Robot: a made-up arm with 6 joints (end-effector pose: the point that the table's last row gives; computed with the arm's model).
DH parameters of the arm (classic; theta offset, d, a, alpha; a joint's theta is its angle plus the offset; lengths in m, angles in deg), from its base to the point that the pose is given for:
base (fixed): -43.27 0 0.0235 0
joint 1: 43.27 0.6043 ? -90
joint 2: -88.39 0 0.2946 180
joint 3: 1.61 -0.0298 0.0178 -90
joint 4: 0 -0.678 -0.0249 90
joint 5: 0 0.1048 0.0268 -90
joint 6: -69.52 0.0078 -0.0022 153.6
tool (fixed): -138.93 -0.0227 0 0
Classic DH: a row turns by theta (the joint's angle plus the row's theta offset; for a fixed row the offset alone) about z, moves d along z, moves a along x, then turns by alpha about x.
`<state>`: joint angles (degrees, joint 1 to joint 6).
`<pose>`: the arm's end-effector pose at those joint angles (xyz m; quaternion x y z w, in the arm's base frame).
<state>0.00 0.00 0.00 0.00 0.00 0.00</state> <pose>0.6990 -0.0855 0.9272 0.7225 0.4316 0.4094 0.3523</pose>
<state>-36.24 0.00 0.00 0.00 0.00 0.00</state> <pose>0.5260 -0.4752 0.9272 0.8209 0.1855 0.2796 0.4621</pose>
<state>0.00 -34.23 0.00 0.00 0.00 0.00</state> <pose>0.4033 -0.0855 1.2415 0.5700 0.3088 0.6039 0.4637</pose>
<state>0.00 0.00 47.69 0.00 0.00 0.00</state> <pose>0.4655 -0.0855 1.3985 0.4953 0.2524 0.6666 0.4967</pose>
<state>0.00 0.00 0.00 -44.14 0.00 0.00</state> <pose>0.6990 -0.0649 0.8551 0.8019 0.2462 0.5416 0.0550</pose>
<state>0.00 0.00 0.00 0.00 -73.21 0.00</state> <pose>0.7529 -0.0855 0.9289 0.8241 0.5566 -0.1021 0.0254</pose>
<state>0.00 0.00 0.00 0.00 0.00 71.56</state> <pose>0.6990 -0.0811 0.9159 0.3801 0.5896 0.0798 0.7082</pose>
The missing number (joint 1, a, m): 0.0237
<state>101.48 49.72 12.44 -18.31 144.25 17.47</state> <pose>-0.0921 0.7258 0.3139 -0.2637 -0.0373 -0.9625 0.0522</pose>
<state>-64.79 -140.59 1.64 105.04 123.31 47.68</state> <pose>-0.3202 0.6828 0.6927 -0.8240 0.0291 -0.5417 0.1636</pose>
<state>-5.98 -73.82 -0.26 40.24 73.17 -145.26</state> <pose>-0.1195 -0.0890 1.3320 0.0981 -0.6444 -0.7404 0.1638</pose>
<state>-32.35 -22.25 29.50 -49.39 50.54 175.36</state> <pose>0.3383 -0.2370 1.3329 0.3692 -0.2173 -0.5111 0.7452</pose>
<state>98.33 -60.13 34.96 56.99 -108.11 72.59</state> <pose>0.0991 -0.3926 1.4566 0.1372 0.7774 0.2626 0.5549</pose>
